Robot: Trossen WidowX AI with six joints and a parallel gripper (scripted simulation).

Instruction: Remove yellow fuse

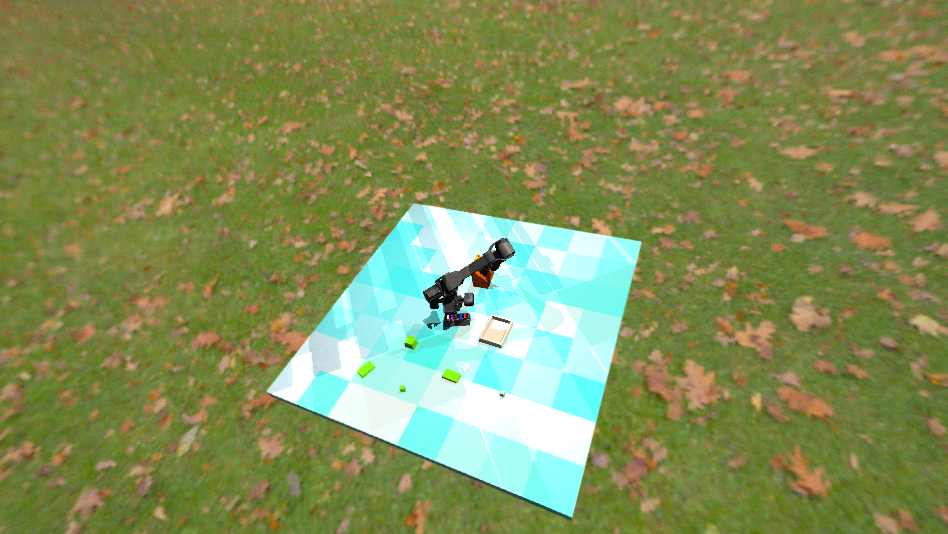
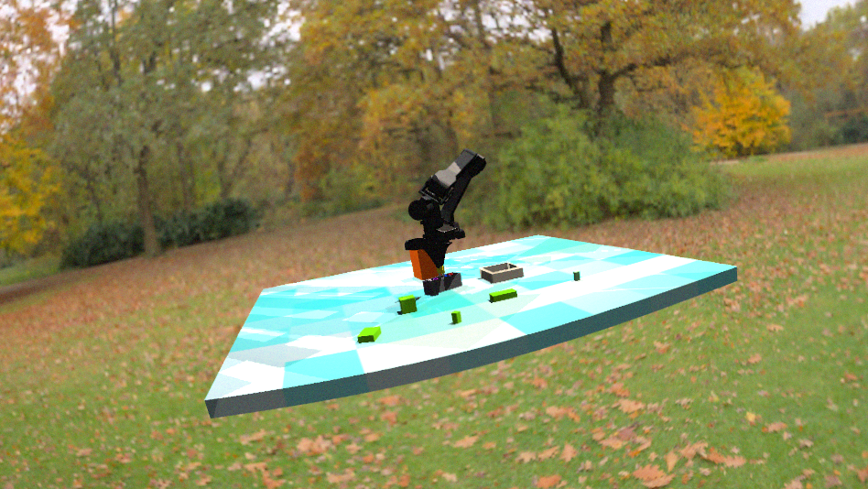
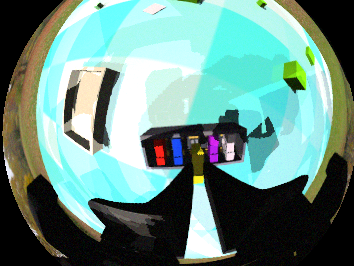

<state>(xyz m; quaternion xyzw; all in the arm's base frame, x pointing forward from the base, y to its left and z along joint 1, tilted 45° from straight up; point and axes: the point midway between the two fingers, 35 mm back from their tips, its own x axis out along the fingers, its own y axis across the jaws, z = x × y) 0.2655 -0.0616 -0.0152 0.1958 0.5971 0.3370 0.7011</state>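
Now: the pale tray 30 mm ahead of my gripper tip, 190 mm to the left of it and 70 mm below it. From my gripper tip the other things lie so: cube: 150 mm ahead, 170 mm to the right, 50 mm below.
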